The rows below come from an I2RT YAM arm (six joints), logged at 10 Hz.
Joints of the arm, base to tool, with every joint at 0 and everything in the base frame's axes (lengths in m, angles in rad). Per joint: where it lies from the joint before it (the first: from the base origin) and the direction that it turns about. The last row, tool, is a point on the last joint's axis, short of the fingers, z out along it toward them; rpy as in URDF.
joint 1: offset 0 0 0.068 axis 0 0 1
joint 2: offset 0.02 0.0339 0.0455 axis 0 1 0
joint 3: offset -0.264 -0.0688 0 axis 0 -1 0
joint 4: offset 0.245 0.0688 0.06 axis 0 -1 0
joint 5: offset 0.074 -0.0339 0.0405 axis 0 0 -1
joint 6: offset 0.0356 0 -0.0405 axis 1 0 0
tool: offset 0 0 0 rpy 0 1.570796 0
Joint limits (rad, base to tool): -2.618..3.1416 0..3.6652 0..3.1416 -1.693..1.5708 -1.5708..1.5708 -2.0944..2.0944
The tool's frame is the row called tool.
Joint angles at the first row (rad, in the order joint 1, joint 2, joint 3, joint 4, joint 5, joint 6):
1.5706, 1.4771, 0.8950, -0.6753, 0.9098, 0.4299
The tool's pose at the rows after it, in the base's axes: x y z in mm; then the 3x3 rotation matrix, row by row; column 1 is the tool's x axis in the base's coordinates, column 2 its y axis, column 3 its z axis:
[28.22 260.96 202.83], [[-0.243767 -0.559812 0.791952], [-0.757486 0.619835 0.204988], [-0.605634 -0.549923 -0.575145]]
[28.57 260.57 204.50], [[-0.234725 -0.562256 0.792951], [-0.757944 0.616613 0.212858], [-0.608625 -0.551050 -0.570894]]
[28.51 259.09 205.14], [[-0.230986 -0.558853 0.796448], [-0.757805 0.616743 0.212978], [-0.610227 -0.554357 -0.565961]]
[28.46 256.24 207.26], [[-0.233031 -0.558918 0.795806], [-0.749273 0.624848 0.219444], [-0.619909 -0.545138 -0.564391]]
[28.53 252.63 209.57], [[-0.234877 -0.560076 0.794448], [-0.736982 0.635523 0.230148], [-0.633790 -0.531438 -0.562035]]
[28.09 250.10 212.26], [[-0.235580 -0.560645 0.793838], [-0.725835 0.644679 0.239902], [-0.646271 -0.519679 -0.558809]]
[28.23 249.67 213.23], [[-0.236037 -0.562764 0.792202], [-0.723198 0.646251 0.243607], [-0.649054 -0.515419 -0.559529]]
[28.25 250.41 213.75], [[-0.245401 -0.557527 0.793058], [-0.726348 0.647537 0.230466], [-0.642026 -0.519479 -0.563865]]
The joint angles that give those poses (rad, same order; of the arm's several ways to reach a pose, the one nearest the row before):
1.5707, 1.4591, 0.8842, -0.6535, 0.9140, 0.4105
1.5694, 1.4505, 0.8814, -0.6432, 0.9152, 0.3934
1.5702, 1.4434, 0.8770, -0.6437, 0.9212, 0.3910
1.5703, 1.4257, 0.8694, -0.6430, 0.9201, 0.3942
1.5698, 1.4022, 0.8571, -0.6358, 0.9177, 0.3955
1.5715, 1.3837, 0.8511, -0.6335, 0.9174, 0.3989
1.5707, 1.3787, 0.8505, -0.6318, 0.9144, 0.3970
1.5707, 1.3884, 0.8637, -0.6580, 0.9158, 0.4145

